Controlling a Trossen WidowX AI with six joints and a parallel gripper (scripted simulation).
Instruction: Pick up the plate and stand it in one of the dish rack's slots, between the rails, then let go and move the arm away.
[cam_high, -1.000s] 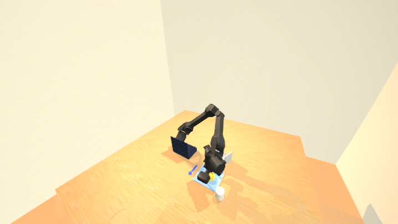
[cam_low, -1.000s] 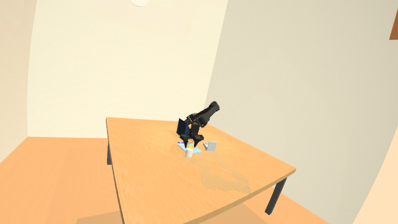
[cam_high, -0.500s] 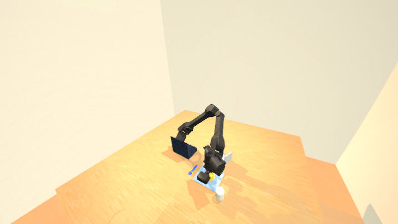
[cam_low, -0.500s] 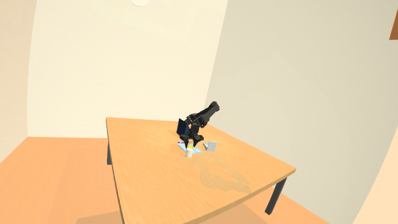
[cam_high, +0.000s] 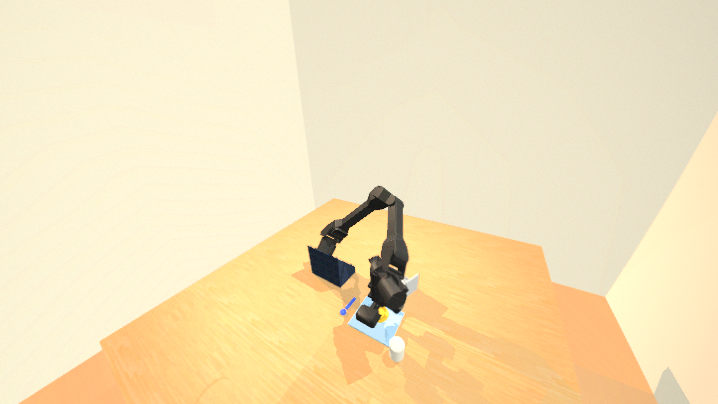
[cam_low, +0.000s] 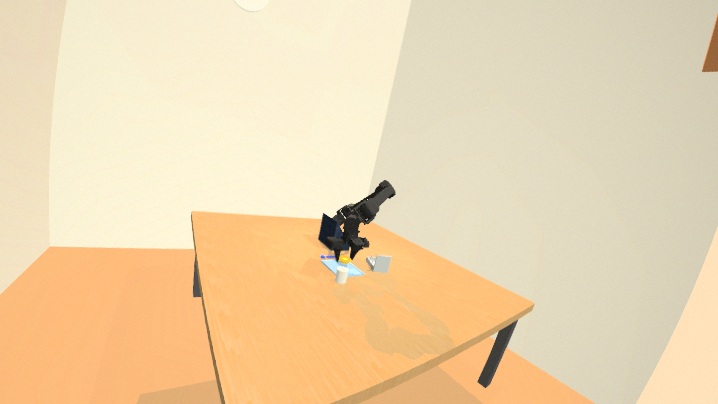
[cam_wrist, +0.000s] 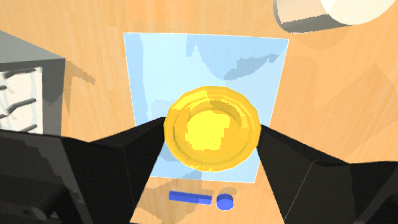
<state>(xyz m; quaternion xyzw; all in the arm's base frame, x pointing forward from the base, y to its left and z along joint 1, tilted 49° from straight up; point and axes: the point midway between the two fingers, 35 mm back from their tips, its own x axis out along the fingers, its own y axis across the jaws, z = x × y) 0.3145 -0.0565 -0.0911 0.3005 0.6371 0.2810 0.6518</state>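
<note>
Right now the light blue mat is 1 cm behind my gripper tip, 1 cm to the left of it and 3 cm below it. From my gripper tip the other things lie so: blue spoon: 12 cm behind, 1 cm to the right, 3 cm below; then yellow plate: 1 cm above; then white cup: 9 cm ahead, 6 cm to the right, 1 cm below.
</note>
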